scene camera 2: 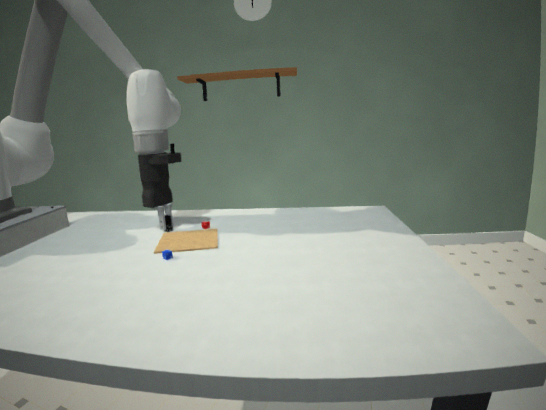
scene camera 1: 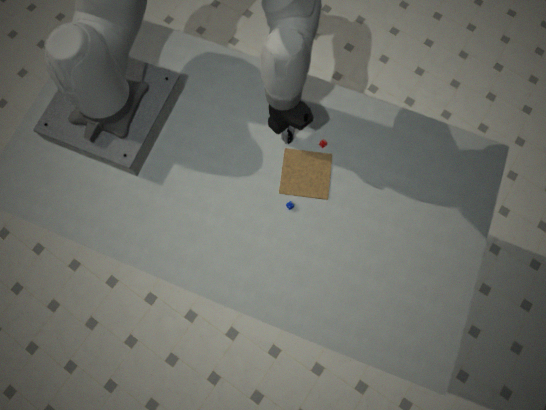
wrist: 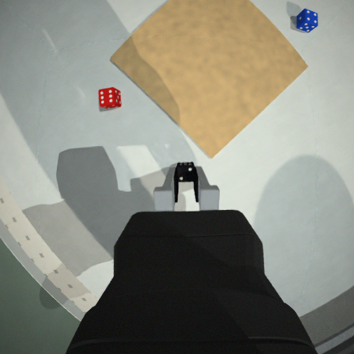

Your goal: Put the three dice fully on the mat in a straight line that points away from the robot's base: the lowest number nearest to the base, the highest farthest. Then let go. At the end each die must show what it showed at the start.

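Places are measured from the arm's base along level axes (x right, y ahead, z up), in centimetres.
Pixels of known places: gripper, fingertip midpoint: (scene camera 2: 167,228) (scene camera 1: 287,138); arm's base at its link origin: (scene camera 1: 109,104).
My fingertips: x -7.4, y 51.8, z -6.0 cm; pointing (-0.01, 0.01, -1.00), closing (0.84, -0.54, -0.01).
Observation:
Ahead of a thing's pixels: the offset from my fingertips to its top centre. Level surfaces: height alone.
The black die (wrist: 186,172) is between my fingertips, a face with two pips showing in the wrist view. My gripper (scene camera 1: 288,136) (scene camera 2: 165,224) (wrist: 185,177) is shut on it, low over the table beside the near-base corner of the mat; whether the die touches the table is unclear. The brown mat {dx +8.8, dy +8.2, dz -0.2 cm} (scene camera 1: 306,174) (scene camera 2: 187,241) (wrist: 215,75) lies flat. The red die {dx -1.4, dy +10.4, dz +1.0 cm} (scene camera 1: 323,143) (scene camera 2: 205,225) (wrist: 109,98), with a six-pip face showing, lies off one side of the mat. The blue die {dx +19.6, dy +6.6, dz +1.0 cm} (scene camera 1: 290,205) (scene camera 2: 167,255) (wrist: 307,20) lies off the opposite side, its upper face showing five pips.
The robot's base plate (scene camera 1: 111,145) stands on the pale table {dz -0.6 cm} (scene camera 1: 350,280) (scene camera 2: 300,310). A wooden shelf (scene camera 2: 237,75) is on the wall behind, high above the table. Arm shadows fall across the table and part of the mat.

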